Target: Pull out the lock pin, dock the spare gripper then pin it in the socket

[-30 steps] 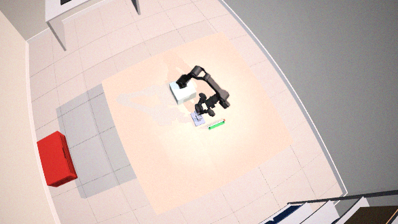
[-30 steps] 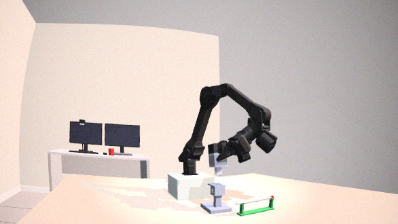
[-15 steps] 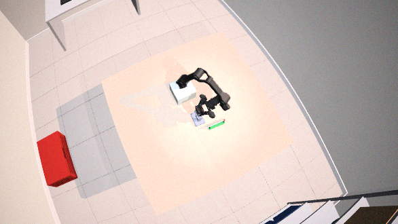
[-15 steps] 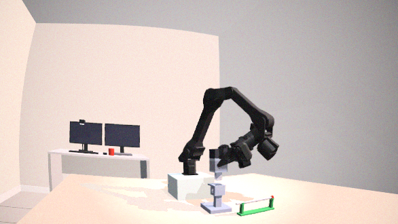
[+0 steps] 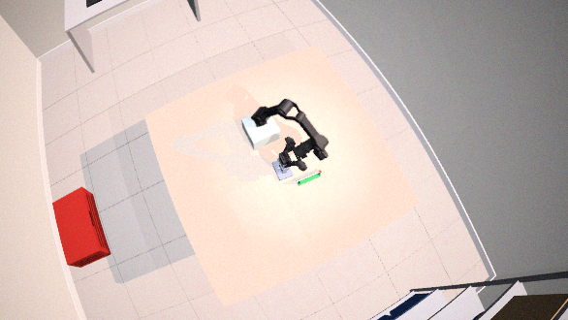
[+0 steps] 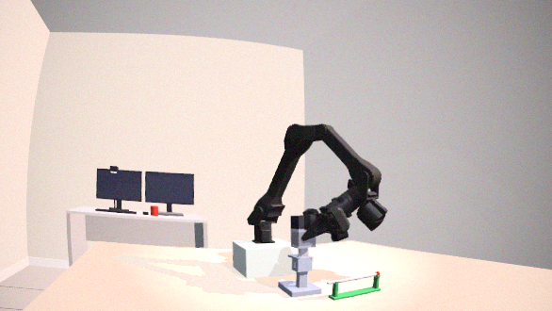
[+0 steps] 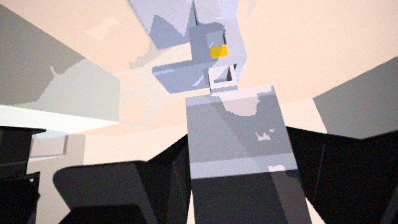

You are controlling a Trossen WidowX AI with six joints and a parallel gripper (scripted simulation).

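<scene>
My gripper tip is 130 mm to the right of the green rack, 120 mm above it and 90 mm short of it. From my gripper tip the other things lie so: socket 100 mm below, 10 mm to the left, 10 mm behind; spare gripper 10 mm to the left.
</scene>
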